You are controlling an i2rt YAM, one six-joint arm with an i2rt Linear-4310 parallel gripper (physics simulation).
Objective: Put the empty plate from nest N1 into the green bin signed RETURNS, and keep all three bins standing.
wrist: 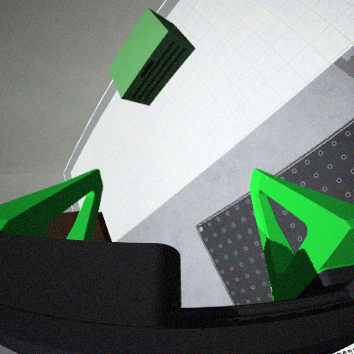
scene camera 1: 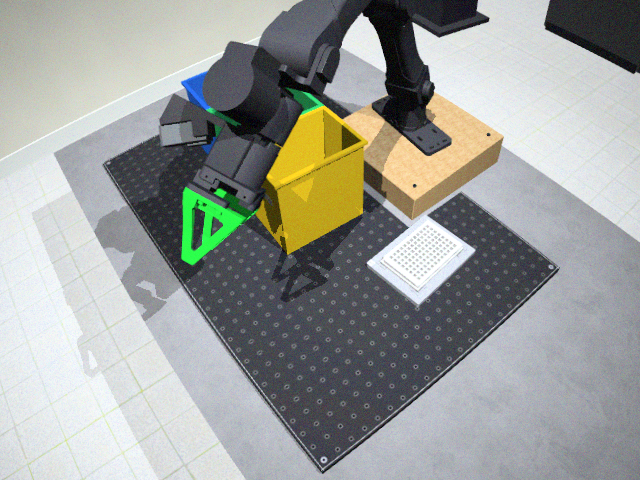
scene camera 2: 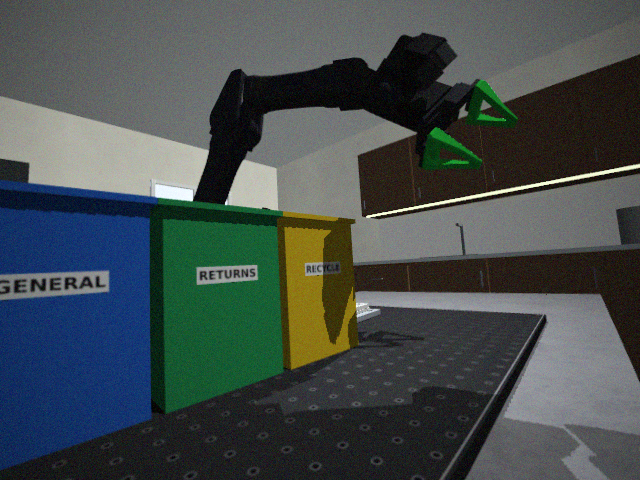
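Where they show: gripper, between the fingertips: (wrist: 175, 177) (scene camera 1: 197, 254) (scene camera 2: 499, 143); arm's base, origin of its link: (scene camera 1: 410, 124).
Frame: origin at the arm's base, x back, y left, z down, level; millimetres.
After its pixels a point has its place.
A white plate with a grid of wells (scene camera 1: 422, 253) {y 268, x -182, z 31 mm} (scene camera 2: 361, 306) {y 288, x -236, z 31 mm} lies flat on a pale nest (scene camera 1: 419, 297) {y 330, x -237, z 44 mm} (scene camera 2: 371, 313) {y 297, x -255, z 46 mm} on the mat; no N1 mark is readable. The green bin signed RETURNS (scene camera 1: 310, 101) {y -46, x -212, z -117 mm} (scene camera 2: 222, 325) {y -78, x -381, z -8 mm} stands upright between the blue bin signed GENERAL (scene camera 1: 193, 88) {y -257, x -373, z -102 mm} (scene camera 2: 77, 351) {y -186, x -386, z -8 mm} and the yellow bin signed RECYCLE (scene camera 1: 325, 201) {y 117, x -285, z -30 mm} (scene camera 2: 305, 315) {y 26, x -377, z -1 mm}, both upright. The arm hides much of the green and blue bins in scene camera 1. My gripper (scene camera 2: 498, 143) {y 259, x -537, z -215 mm} (wrist: 175, 177) {y 259, x -537, z -215 mm} is open and empty, high above the mat on the label side of the bins, away from the plate.
The arm's base is on a wooden block (scene camera 1: 444, 170) {y 147, x -31, z 5 mm} behind the nest and beside the yellow bin. The dark perforated mat (scene camera 1: 320, 361) {y 334, x -433, z 56 mm} (scene camera 2: 392, 413) {y -4, x -517, z 55 mm} (wrist: 230, 250) {y 420, x -447, z 55 mm} lies on a grey table top (scene camera 1: 496, 387) {y 522, x -226, z 68 mm}. A green box-like object (wrist: 145, 57) shows in the wrist view.
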